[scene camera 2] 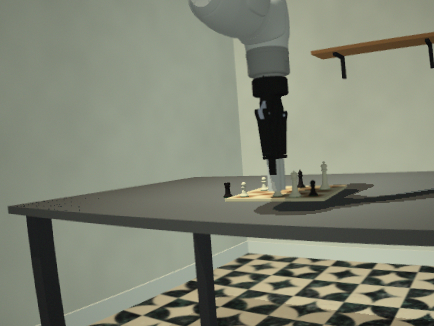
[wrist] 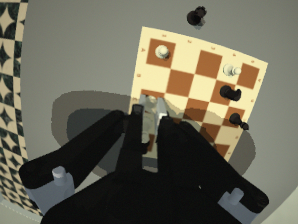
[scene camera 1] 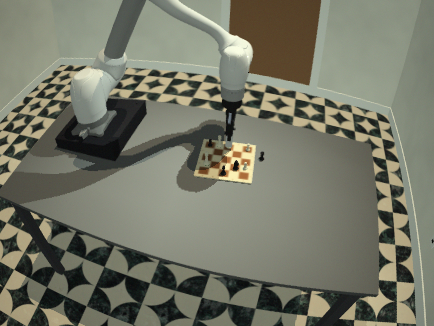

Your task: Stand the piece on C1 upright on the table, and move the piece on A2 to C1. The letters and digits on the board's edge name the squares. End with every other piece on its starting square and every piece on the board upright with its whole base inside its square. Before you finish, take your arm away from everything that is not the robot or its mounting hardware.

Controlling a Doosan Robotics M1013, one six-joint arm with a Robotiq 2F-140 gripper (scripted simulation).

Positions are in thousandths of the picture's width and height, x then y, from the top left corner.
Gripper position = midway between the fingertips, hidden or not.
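Scene camera 1 shows me a chessboard (scene camera 1: 503, 483). In scene camera 2 I see that chessboard (scene camera 2: 593, 600) again, this time together with my gripper (scene camera 2: 639, 584). The wrist view, too, has my gripper (wrist: 502, 467) and the chessboard (wrist: 636, 355).
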